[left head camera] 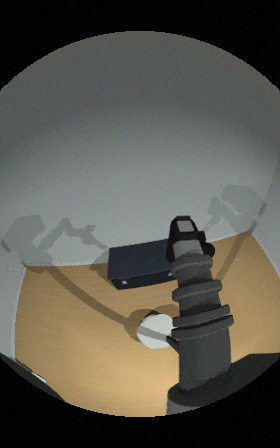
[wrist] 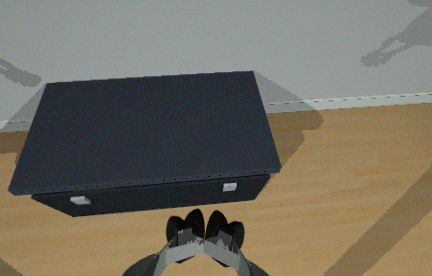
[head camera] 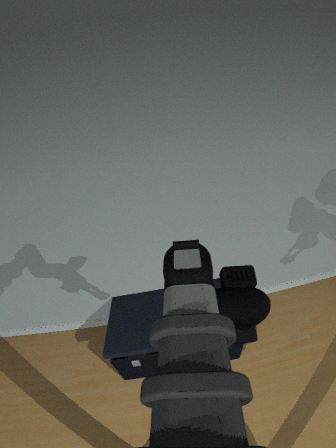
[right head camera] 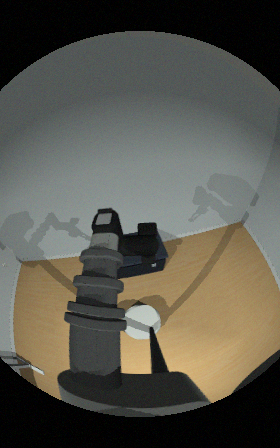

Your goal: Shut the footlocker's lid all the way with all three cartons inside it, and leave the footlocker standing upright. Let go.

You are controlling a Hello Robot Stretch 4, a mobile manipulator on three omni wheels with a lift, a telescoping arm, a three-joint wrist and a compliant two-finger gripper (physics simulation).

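The dark blue footlocker (head camera: 134,322) (left head camera: 137,260) (right head camera: 142,270) (wrist: 150,130) stands upright on the floor near the wall. Its lid lies over the body, its front edge jutting a little past the front. A dark line shows under that edge; I cannot tell whether the lid is fully down. Two light latches show on the front in the wrist view. The three cartons do not show; the inside is hidden. My gripper (wrist: 205,226) is shut and empty, its fingertips together, appearing below the footlocker's front in the wrist view. In the head views its fingers are hidden by the arm and wrist.
The grey wall (head camera: 150,175) (wrist: 200,35) is close behind the footlocker. My arm (head camera: 192,360) (left head camera: 202,320) (right head camera: 97,320) covers part of the footlocker in the head views. A white round disc (left head camera: 154,332) (right head camera: 142,322) shows low beside the arm.
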